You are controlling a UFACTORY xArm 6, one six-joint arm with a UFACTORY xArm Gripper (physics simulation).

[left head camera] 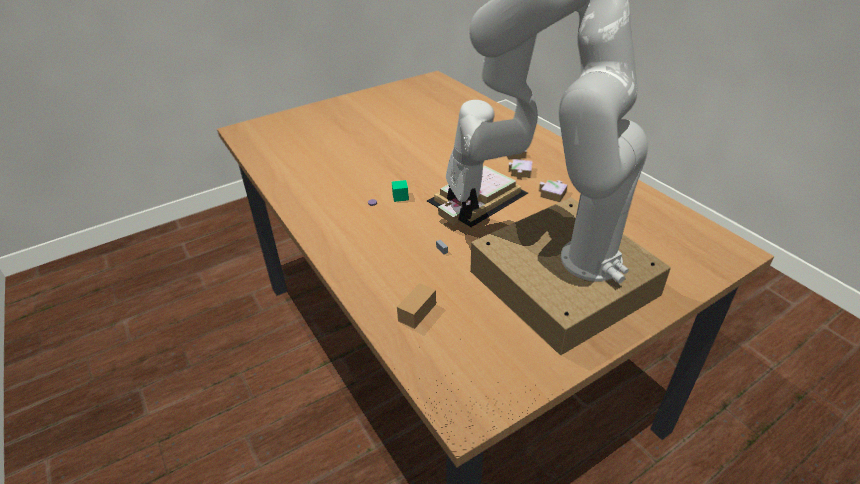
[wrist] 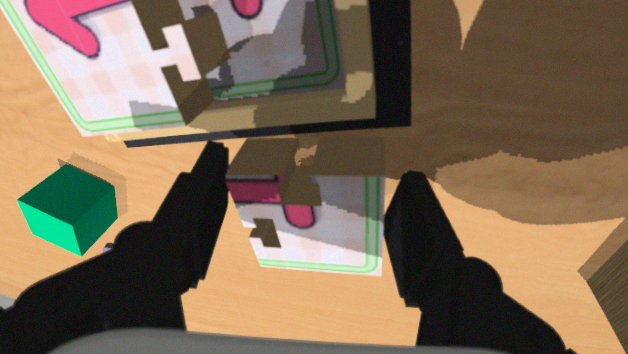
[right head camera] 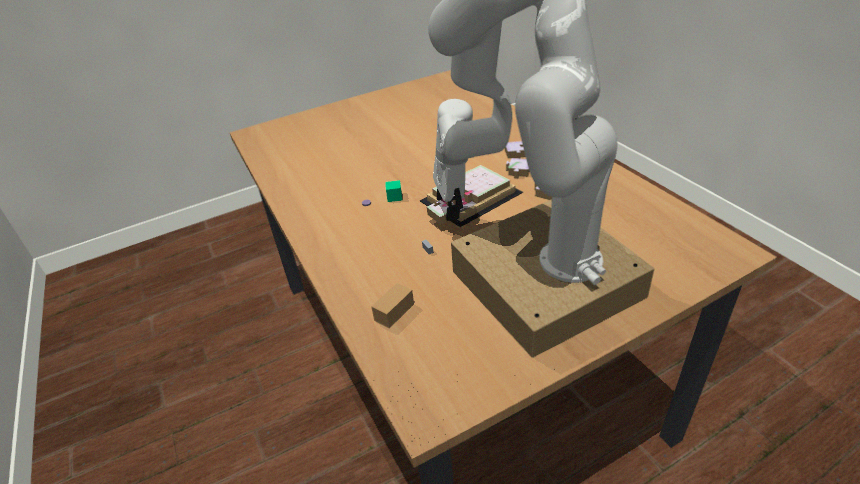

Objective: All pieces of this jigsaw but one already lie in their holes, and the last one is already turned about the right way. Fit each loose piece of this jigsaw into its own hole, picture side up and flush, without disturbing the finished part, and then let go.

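Places are measured from the arm's base along level axes (x ahead, y left, z up), in metres.
Pixels of known places: gripper, between the fingertips: (left head camera: 458,209) (wrist: 312,186) (right head camera: 447,208); arm's base, origin of its link: (left head camera: 591,260) (right head camera: 570,260).
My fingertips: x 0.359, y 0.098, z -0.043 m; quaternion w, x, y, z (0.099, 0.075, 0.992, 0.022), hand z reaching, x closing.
Ahead of a thing's pixels: the offset from my fingertips to its top centre. "spot": to the spot under its first point. Level surfaces: height alone.
The corner jigsaw piece {dx -0.001, dy +0.014, dz +0.013 m} (wrist: 345,242) (left head camera: 447,210) has a pink shape and a green edge line. It is picture side up between my fingers, slightly above the table. My gripper (wrist: 312,186) (left head camera: 457,207) (right head camera: 446,205) is shut on it, with one finger at each side. In the wrist view the wooden frame {spot: dx +0.009, dy -0.025, dz -0.017 m} (wrist: 300,109) is just beyond the piece. The empty corner hole {spot: dx +0.023, dy -0.042, dz -0.024 m} (wrist: 270,57), with a printed floor, lies partly in shadow. The finished part {dx +0.058, dy -0.168, dz +0.001 m} (wrist: 95,95) (left head camera: 496,182) (right head camera: 486,180) stands higher beside it. The arm hides part of the hole in the head views.
A black mat {dz -0.037 m} (wrist: 392,65) lies under the frame. A green cube {dx +0.180, dy +0.072, dz +0.002 m} (left head camera: 400,190) (right head camera: 394,191) (wrist: 70,210) and a purple disc {dx +0.194, dy +0.150, dz -0.033 m} (left head camera: 372,202) lie to the left. Other puzzle pieces (left head camera: 553,189) (right head camera: 518,166) lie behind. A small grey block {dx -0.077, dy +0.096, dz -0.019 m} (left head camera: 441,246) and a wooden block {dx -0.228, dy +0.248, dz +0.003 m} (left head camera: 416,305) are nearer.
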